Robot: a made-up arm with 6 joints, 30 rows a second.
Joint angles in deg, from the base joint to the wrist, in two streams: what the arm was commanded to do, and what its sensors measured. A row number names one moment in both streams.
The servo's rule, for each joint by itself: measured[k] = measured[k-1] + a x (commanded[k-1-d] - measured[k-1]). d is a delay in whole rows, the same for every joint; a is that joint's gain. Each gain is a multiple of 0.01, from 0.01 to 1. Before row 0 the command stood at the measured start. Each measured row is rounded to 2 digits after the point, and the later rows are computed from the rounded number. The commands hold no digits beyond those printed.
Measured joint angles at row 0:
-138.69 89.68 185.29 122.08 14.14 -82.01
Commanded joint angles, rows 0 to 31:
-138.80 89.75 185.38 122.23 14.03 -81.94
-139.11 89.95 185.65 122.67 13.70 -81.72
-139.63 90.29 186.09 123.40 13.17 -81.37
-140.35 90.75 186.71 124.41 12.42 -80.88
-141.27 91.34 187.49 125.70 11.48 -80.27
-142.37 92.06 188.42 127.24 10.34 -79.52
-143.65 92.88 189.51 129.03 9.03 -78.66
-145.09 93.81 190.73 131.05 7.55 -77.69
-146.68 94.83 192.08 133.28 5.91 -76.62
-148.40 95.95 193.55 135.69 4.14 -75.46
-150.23 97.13 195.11 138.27 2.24 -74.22
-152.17 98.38 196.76 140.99 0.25 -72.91
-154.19 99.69 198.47 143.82 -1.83 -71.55
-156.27 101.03 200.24 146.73 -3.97 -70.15
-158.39 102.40 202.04 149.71 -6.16 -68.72
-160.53 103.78 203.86 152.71 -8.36 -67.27
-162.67 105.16 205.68 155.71 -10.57 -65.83
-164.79 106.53 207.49 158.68 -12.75 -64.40
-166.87 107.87 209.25 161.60 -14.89 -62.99
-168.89 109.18 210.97 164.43 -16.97 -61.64
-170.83 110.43 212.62 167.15 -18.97 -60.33
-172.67 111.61 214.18 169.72 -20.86 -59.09
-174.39 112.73 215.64 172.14 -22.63 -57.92
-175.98 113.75 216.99 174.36 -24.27 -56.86
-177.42 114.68 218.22 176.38 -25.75 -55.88
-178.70 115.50 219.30 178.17 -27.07 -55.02
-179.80 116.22 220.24 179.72 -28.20 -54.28
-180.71 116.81 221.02 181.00 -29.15 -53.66
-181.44 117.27 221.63 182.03 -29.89 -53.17
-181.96 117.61 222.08 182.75 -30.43 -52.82
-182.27 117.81 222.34 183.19 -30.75 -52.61
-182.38 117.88 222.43 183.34 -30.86 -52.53
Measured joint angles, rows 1 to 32:
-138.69 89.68 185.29 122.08 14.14 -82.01
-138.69 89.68 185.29 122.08 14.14 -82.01
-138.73 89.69 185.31 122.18 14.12 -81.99
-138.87 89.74 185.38 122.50 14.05 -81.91
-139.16 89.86 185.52 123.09 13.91 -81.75
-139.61 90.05 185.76 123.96 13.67 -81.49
-140.24 90.32 186.11 125.11 13.32 -81.12
-141.05 90.69 186.57 126.52 12.84 -80.64
-142.04 91.15 187.16 128.18 12.23 -80.05
-143.20 91.71 187.87 130.07 11.48 -79.34
-144.52 92.37 188.71 132.19 10.59 -78.52
-145.99 93.12 189.68 134.50 9.56 -77.60
-147.60 93.96 190.77 136.99 8.39 -76.59
-149.34 94.89 191.97 139.63 7.09 -75.49
-151.18 95.90 193.27 142.40 5.66 -74.31
-153.11 96.98 194.66 145.26 4.12 -73.06
-155.12 98.12 196.14 148.20 2.48 -71.76
-157.18 99.31 197.68 151.18 0.75 -70.41
-159.27 100.54 199.28 154.17 -1.06 -69.04
-161.37 101.80 200.92 157.15 -2.93 -67.65
-163.46 103.07 202.59 160.09 -4.84 -66.25
-165.52 104.35 204.27 162.95 -6.78 -64.87
-167.54 105.63 205.94 165.72 -8.73 -63.51
-169.49 106.89 207.59 168.36 -10.67 -62.18
-171.35 108.12 209.20 170.85 -12.58 -60.90
-173.11 109.30 210.76 173.17 -14.45 -59.69
-174.75 110.43 212.25 175.29 -16.26 -58.55
-176.25 111.49 213.66 177.19 -17.99 -57.49
-177.60 112.48 214.98 178.86 -19.62 -56.53
-178.78 113.39 216.19 180.27 -21.14 -55.67
-179.79 114.20 217.28 181.43 -22.54 -54.92
-180.61 114.92 218.24 182.30 -23.80 -54.29
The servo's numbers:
d 2
a 0.38 0.21 0.20 0.66 0.16 0.30

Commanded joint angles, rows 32 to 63:
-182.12 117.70 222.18 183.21 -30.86 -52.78
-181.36 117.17 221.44 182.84 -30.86 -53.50
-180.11 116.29 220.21 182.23 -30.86 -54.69
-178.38 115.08 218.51 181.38 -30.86 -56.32
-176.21 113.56 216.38 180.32 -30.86 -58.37
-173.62 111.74 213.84 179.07 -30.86 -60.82
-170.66 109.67 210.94 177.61 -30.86 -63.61
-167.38 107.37 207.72 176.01 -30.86 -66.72
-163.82 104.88 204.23 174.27 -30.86 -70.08
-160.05 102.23 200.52 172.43 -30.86 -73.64
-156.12 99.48 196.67 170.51 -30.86 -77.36
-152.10 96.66 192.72 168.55 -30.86 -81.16
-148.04 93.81 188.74 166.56 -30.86 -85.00
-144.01 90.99 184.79 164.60 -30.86 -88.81
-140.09 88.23 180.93 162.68 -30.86 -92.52
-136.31 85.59 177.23 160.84 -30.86 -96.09
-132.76 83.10 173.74 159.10 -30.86 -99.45
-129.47 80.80 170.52 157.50 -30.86 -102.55
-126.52 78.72 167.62 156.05 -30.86 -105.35
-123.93 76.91 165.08 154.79 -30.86 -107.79
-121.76 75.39 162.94 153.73 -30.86 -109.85
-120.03 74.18 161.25 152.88 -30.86 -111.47
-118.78 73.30 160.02 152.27 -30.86 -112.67
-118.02 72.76 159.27 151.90 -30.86 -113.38
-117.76 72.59 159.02 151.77 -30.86 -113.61
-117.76 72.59 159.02 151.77 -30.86 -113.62
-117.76 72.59 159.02 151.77 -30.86 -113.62
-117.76 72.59 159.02 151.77 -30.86 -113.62
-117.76 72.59 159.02 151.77 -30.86 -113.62
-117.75 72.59 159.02 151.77 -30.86 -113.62
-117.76 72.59 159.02 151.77 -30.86 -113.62
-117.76 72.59 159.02 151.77 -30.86 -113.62
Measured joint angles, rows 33 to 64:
-181.24 115.53 219.06 182.89 -24.91 -53.79
-181.67 116.02 219.73 183.19 -25.86 -53.41
-181.84 116.37 220.22 183.20 -26.66 -53.22
-181.66 116.54 220.46 182.96 -27.33 -53.30
-181.07 116.49 220.41 182.48 -27.89 -53.72
-180.05 116.19 220.03 181.75 -28.37 -54.50
-178.59 115.64 219.30 180.81 -28.77 -55.66
-176.70 114.82 218.21 179.66 -29.10 -57.21
-174.40 113.74 216.76 178.31 -29.38 -59.13
-171.73 112.40 214.95 176.79 -29.62 -61.41
-168.72 110.82 212.81 175.13 -29.82 -64.01
-165.43 109.02 210.35 173.35 -29.99 -66.90
-161.89 107.02 207.61 171.48 -30.13 -70.04
-158.17 104.84 204.63 169.55 -30.25 -73.38
-154.32 102.52 201.45 167.58 -30.35 -76.87
-150.40 100.10 198.12 165.61 -30.43 -80.45
-146.48 97.61 194.68 163.68 -30.50 -84.07
-142.62 95.09 191.19 161.81 -30.56 -87.68
-138.87 92.57 187.70 160.02 -30.61 -91.21
-135.30 90.10 184.26 158.36 -30.65 -94.61
-131.96 87.71 180.93 156.84 -30.68 -97.83
-128.91 85.44 177.76 155.49 -30.71 -100.82
-126.19 83.33 174.80 154.33 -30.73 -103.53
-123.85 81.41 172.09 153.37 -30.75 -105.91
-121.92 79.71 169.68 152.64 -30.77 -107.94
-120.44 78.25 167.60 152.15 -30.78 -109.57
-119.42 77.06 165.88 151.90 -30.79 -110.78
-118.79 76.12 164.51 151.81 -30.80 -111.63
-118.40 75.38 163.41 151.78 -30.81 -112.23
-118.16 74.79 162.53 151.77 -30.82 -112.65
-118.01 74.33 161.83 151.77 -30.83 -112.94
-117.91 73.96 161.27 151.77 -30.83 -113.14

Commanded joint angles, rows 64 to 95:
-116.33 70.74 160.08 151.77 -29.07 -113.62
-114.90 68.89 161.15 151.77 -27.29 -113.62
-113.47 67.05 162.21 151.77 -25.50 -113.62
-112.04 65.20 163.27 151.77 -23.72 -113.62
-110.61 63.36 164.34 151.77 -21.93 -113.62
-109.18 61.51 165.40 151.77 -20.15 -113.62
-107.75 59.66 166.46 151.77 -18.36 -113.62
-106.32 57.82 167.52 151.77 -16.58 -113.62
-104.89 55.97 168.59 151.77 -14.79 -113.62
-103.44 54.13 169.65 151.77 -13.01 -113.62
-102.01 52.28 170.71 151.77 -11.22 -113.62
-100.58 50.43 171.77 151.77 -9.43 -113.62
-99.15 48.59 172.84 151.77 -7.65 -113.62
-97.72 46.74 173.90 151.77 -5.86 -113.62
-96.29 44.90 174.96 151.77 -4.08 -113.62
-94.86 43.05 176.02 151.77 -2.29 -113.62
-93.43 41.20 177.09 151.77 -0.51 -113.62
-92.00 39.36 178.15 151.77 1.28 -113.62
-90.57 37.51 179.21 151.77 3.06 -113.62
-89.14 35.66 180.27 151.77 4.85 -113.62
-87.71 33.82 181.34 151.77 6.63 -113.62
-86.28 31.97 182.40 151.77 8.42 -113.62
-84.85 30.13 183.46 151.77 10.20 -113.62
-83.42 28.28 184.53 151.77 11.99 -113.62
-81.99 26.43 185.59 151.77 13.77 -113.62
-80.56 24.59 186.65 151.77 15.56 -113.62
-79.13 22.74 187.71 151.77 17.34 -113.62
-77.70 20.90 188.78 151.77 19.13 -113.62
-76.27 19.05 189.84 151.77 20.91 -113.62
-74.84 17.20 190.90 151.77 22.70 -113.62
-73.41 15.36 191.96 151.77 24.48 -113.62
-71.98 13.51 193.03 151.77 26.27 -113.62
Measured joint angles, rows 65 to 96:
-117.85 73.67 160.82 151.77 -30.83 -113.28
-117.82 73.44 160.46 151.77 -30.83 -113.38
-117.25 72.87 160.38 151.77 -30.55 -113.45
-116.36 72.03 160.53 151.77 -30.03 -113.50
-115.26 70.98 160.87 151.77 -29.31 -113.54
-114.04 69.77 161.35 151.77 -28.42 -113.56
-112.74 68.42 161.95 151.77 -27.38 -113.58
-111.39 66.97 162.64 151.77 -26.22 -113.59
-110.01 65.43 163.40 151.77 -24.96 -113.60
-108.61 63.83 164.22 151.77 -23.62 -113.61
-107.20 62.18 165.09 151.77 -22.21 -113.61
-105.77 60.49 166.00 151.77 -20.74 -113.61
-104.34 58.77 166.94 151.77 -19.22 -113.61
-102.91 57.02 167.91 151.77 -17.65 -113.61
-101.48 55.25 168.90 151.77 -16.05 -113.61
-100.05 53.46 169.90 151.77 -14.42 -113.61
-98.62 51.66 170.91 151.77 -12.77 -113.61
-97.19 49.85 171.93 151.77 -11.09 -113.61
-95.76 48.03 172.96 151.77 -9.40 -113.61
-94.33 46.21 174.00 151.77 -7.69 -113.61
-92.90 44.38 175.04 151.77 -5.97 -113.61
-91.47 42.55 176.09 151.77 -4.24 -113.61
-90.04 40.72 177.14 151.77 -2.50 -113.61
-88.61 38.88 178.19 151.77 -0.75 -113.61
-87.18 37.04 179.24 151.77 1.00 -113.61
-85.75 35.20 180.30 151.77 2.76 -113.61
-84.32 33.36 181.36 151.77 4.52 -113.61
-82.89 31.52 182.42 151.77 6.29 -113.61
-81.46 29.68 183.48 151.77 8.06 -113.61
-80.03 27.84 184.54 151.77 9.83 -113.61
-78.60 25.99 185.60 151.77 11.60 -113.61
-77.17 24.14 186.66 151.77 13.38 -113.61

